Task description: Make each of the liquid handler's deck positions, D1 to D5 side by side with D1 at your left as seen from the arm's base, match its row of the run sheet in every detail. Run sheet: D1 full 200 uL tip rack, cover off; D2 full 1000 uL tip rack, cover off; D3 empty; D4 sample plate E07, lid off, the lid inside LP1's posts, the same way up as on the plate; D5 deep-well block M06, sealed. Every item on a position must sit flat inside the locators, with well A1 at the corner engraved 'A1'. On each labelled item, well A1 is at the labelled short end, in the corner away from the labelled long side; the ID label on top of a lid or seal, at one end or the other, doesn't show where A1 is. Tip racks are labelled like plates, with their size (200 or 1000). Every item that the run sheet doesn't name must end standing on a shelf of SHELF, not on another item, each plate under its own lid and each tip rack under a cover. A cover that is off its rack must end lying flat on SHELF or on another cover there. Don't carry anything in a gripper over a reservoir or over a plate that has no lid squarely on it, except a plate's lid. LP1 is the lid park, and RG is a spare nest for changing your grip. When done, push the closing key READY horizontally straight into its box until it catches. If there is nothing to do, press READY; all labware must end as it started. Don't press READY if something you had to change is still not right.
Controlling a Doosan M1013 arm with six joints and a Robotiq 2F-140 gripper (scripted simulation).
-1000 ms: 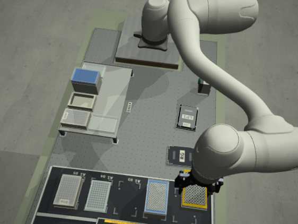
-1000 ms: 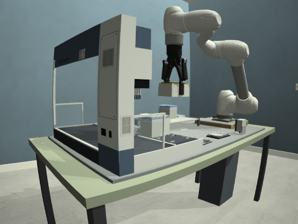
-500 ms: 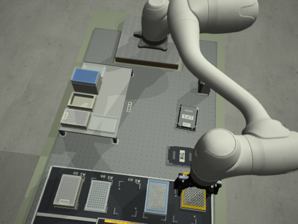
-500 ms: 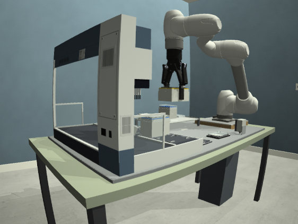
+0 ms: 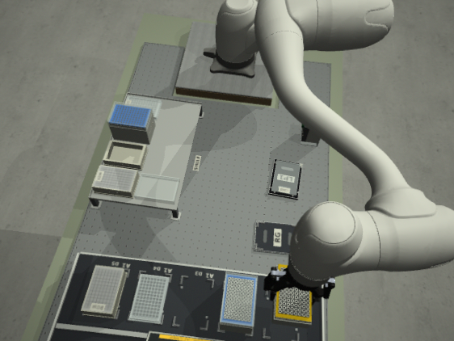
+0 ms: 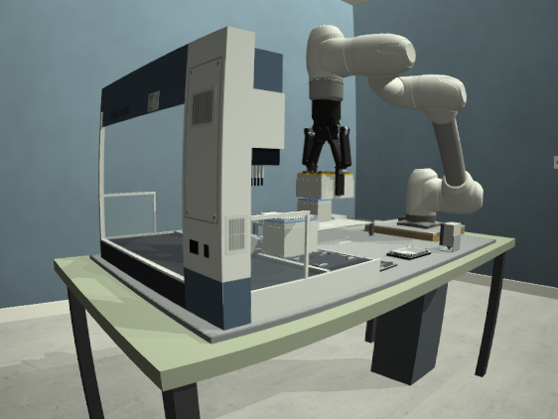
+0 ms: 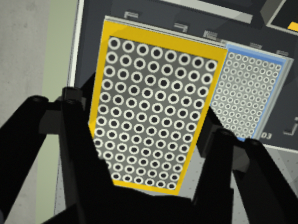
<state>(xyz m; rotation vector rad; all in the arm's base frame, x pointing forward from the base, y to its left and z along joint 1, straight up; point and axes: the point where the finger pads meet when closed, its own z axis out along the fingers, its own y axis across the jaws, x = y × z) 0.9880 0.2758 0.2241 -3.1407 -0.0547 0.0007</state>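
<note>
Right now the blue-rimmed tip rack is 130 mm to the right of my hand and 130 mm below it. From my hand the other things lie so: yellow-rimmed tip rack 10 mm behind, 10 mm to the right, 10 mm above; then liquid handler's tall frame 370 mm ahead, 60 mm to the left, 20 mm above; then RG nest 250 mm behind, 30 mm to the right, 250 mm below.
</note>
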